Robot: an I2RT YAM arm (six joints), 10 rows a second.
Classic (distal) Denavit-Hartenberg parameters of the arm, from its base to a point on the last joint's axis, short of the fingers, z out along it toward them. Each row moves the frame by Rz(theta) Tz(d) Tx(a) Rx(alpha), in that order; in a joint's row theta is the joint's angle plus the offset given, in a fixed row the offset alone. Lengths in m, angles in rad.
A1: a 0.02  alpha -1.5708  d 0.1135  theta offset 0
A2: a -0.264  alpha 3.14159  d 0  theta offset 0
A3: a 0.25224  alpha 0  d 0  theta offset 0.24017
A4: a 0.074  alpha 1.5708  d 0  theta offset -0.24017
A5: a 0  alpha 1.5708  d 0  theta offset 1.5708
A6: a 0  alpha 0  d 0.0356  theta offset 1.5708
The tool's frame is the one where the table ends.
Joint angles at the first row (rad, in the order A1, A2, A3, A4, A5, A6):
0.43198, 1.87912, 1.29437, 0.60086, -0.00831, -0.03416
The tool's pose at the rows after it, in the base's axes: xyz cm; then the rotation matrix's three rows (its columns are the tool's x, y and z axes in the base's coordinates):
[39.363 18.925 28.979], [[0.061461 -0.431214 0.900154], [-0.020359 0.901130 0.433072], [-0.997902 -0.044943 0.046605]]
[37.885 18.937 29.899], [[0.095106 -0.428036 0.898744], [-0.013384 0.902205 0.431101], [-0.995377 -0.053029 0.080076]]
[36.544 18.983 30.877], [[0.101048 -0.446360 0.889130], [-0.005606 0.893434 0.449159], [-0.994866 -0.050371 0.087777]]
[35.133 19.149 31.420], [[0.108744 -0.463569 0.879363], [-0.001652 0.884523 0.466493], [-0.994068 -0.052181 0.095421]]
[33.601 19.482 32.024], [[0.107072 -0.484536 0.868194], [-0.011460 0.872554 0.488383], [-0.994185 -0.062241 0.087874]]
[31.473 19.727 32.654], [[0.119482 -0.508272 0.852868], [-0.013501 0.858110 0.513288], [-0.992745 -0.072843 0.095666]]
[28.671 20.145 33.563], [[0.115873 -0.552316 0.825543], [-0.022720 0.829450 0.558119], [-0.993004 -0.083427 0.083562]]
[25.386 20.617 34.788], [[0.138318 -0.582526 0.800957], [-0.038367 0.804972 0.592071], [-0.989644 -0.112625 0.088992]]
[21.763 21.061 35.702], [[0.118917 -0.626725 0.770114], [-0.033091 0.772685 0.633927], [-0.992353 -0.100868 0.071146]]
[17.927 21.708 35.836], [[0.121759 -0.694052 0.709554], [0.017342 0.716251 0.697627], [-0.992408 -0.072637 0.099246]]
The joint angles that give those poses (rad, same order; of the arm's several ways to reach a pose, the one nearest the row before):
0.44813, 1.83635, 1.25851, 0.62446, -0.00029, -0.04500
0.46502, 1.78279, 1.21412, 0.64883, 0.01771, -0.05465
0.48015, 1.72981, 1.18766, 0.63005, 0.01233, -0.05168
0.50012, 1.68209, 1.15193, 0.62573, 0.01232, -0.05363
0.52674, 1.63103, 1.12442, 0.59459, 0.01428, -0.06379
0.56179, 1.56212, 1.07591, 0.58204, 0.01993, -0.07516
0.61451, 1.47180, 1.03315, 0.52232, 0.01996, -0.08550
0.68763, 1.37253, 0.99632, 0.46544, 0.05087, -0.11787
0.77965, 1.27071, 0.96508, 0.37713, 0.09071, -0.10779
0.89537, 1.18511, 0.90260, 0.38260, 0.11786, -0.08488

